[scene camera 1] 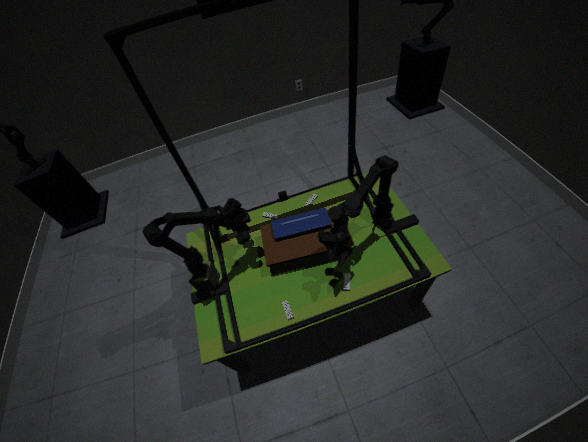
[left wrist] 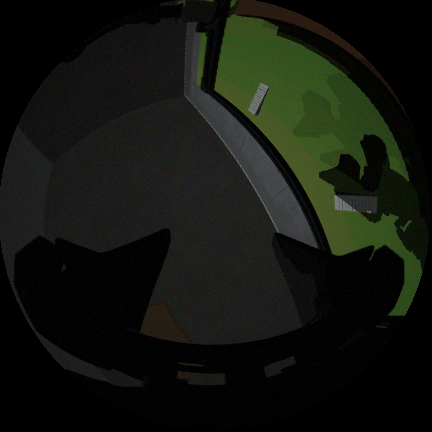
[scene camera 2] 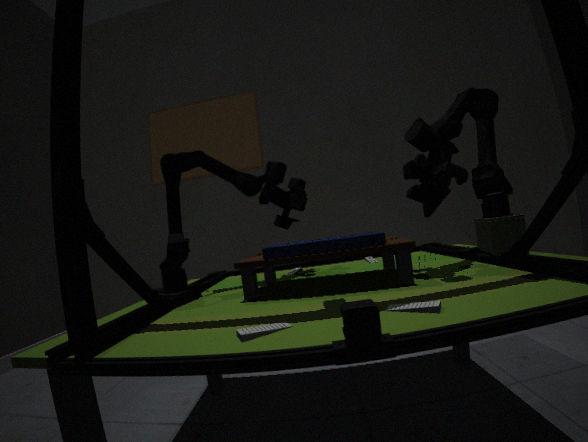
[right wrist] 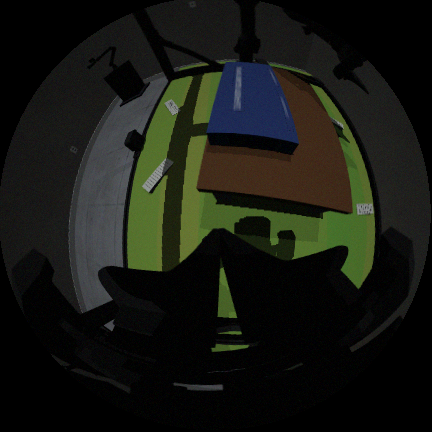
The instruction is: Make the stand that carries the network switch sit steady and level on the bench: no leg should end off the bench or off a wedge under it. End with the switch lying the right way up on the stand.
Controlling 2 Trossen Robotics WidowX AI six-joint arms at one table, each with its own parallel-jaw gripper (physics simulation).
Labels:
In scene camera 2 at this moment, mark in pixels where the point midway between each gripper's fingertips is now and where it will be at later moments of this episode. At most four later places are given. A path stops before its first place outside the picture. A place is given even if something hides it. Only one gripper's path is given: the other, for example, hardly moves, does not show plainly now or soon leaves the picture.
My right gripper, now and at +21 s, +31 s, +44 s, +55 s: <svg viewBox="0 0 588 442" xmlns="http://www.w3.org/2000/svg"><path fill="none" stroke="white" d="M426 216L379 230L441 203L381 224L396 242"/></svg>. At the last of these places it grips a brown stand.

